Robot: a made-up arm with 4 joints. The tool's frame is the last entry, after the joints.
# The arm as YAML. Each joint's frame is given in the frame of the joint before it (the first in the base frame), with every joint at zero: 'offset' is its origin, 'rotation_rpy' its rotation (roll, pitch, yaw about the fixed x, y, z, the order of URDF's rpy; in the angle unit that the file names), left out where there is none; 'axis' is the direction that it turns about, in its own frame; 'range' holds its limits. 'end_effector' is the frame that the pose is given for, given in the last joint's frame.
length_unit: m
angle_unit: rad
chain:
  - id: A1
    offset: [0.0, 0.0, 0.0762]
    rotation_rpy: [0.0, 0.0, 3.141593]
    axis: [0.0, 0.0, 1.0]
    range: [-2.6, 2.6]
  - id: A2
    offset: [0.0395, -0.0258, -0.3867]
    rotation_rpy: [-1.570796, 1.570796, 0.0]
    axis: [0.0, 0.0, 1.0]
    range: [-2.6, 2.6]
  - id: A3
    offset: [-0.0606, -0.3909, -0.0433]
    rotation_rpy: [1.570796, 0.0, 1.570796]
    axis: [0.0, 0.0, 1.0]
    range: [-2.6, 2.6]
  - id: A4
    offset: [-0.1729, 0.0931, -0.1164]
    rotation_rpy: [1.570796, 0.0, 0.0]
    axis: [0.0, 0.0, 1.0]
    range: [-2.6, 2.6]
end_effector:
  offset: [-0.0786, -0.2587, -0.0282]
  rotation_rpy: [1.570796, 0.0, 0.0]
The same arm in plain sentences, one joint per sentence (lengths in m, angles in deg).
The arm has four revolute joints in a row. What follows holds with every joint at zero, and every direction is one of the base frame's. Joint 1 sits 0.0762 m along +z from the base frame's origin and rotates about +z, from -148.97 to 148.97 deg. Joint 2 sits 0.0395 m along -x and 0.0258 m along +y and 0.3867 m along -z from joint 1 and rotates about -y, from -148.97 to 148.97 deg. Joint 3 sits 0.3909 m along -x and 0.0433 m along +y and 0.0606 m along +z from joint 2 and rotates about -z, from -148.97 to 148.97 deg. Joint 4 sits 0.1729 m along -x and 0.0931 m along -y and 0.1164 m along +z from joint 3 and rotates about +y, from -148.97 to 148.97 deg. The tool frame, which is the frame that the pose is given for, sits 0.0786 m along -x and 0.0282 m along -y and 0.2587 m along +z from joint 4; its axes are the base frame's turned by roll 0, pitch 0 and yaw 0 deg (as in URDF: about the fixed x, then y, then z).
